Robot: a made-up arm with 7 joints.
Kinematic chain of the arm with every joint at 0, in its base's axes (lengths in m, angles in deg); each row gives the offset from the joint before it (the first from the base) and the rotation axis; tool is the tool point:
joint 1: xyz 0 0 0.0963 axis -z
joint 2: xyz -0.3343 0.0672 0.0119 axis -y
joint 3: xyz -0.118 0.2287 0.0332 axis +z
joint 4: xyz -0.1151 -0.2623 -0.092 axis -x
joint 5: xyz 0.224 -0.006 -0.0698 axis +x
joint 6: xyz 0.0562 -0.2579 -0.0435 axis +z
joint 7: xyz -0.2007 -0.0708 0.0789 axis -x
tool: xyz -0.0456 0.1 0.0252
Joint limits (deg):
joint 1: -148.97..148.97
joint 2: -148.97..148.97
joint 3: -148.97..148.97
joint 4: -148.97..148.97
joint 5: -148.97..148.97
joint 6: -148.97..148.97
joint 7: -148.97..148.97
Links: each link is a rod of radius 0.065 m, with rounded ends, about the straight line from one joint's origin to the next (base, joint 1, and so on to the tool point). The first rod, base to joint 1, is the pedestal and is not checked.
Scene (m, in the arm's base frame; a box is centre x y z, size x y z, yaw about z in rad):
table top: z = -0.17
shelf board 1: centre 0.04 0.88 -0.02 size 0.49 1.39 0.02 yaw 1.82
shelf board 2: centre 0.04 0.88 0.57 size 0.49 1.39 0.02 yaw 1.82
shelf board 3: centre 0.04 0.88 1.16 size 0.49 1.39 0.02 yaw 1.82
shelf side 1: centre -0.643 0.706 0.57 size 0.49 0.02 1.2 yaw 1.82
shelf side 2: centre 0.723 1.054 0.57 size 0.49 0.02 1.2 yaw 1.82
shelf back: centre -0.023 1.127 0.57 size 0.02 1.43 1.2 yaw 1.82
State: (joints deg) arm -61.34 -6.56 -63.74 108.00 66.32 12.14 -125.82
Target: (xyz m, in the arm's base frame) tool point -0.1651 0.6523 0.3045
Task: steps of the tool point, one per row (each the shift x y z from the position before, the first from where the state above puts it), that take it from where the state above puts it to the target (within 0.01 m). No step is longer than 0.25 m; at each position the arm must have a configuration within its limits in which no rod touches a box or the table.
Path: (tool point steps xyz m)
1: 0.1526 -0.0244 -0.0174
2: 0.1619 0.0205 -0.0233
3: 0.1584 0.0684 -0.0268
4: 0.1411 0.1151 -0.0276
5: 0.1106 0.1566 -0.0262
6: 0.0689 0.1890 -0.0232
7: 0.0187 0.2089 -0.0195
8: -0.0361 0.2140 -0.0163
9: -0.0913 0.2034 -0.0144
10: -0.1418 0.1771 -0.0145
11: -0.1834 0.1374 -0.0172

